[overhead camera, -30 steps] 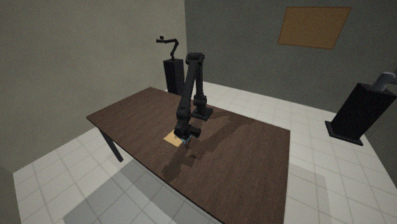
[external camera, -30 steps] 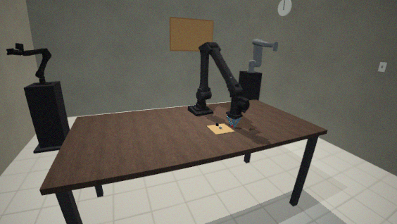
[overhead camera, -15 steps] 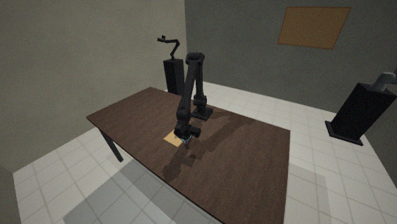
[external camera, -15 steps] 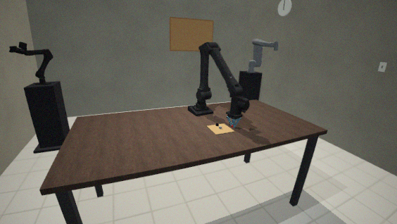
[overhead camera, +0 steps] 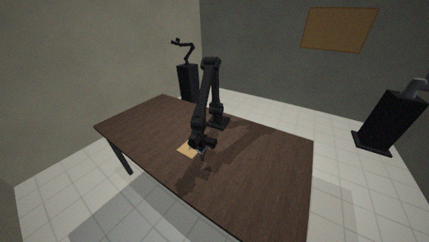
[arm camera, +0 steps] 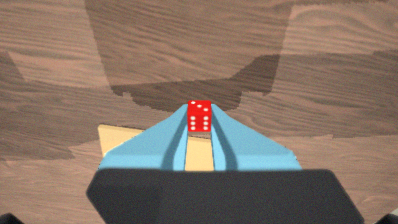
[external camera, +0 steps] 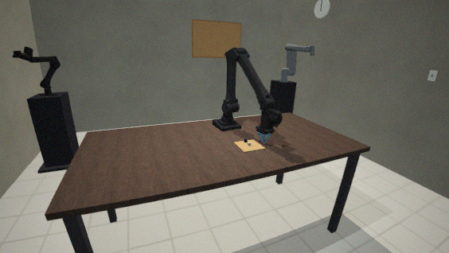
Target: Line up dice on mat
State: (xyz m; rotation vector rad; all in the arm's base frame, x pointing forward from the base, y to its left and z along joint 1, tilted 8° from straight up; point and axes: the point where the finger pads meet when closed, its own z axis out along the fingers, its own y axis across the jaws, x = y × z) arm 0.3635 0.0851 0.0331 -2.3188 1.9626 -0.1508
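Now: hand right at the red die. Also, from my hand: white die: 10 cm to the right; black die: 10 cm to the right, 5 cm behind; tan mat: 10 cm to the right, 1 cm below.
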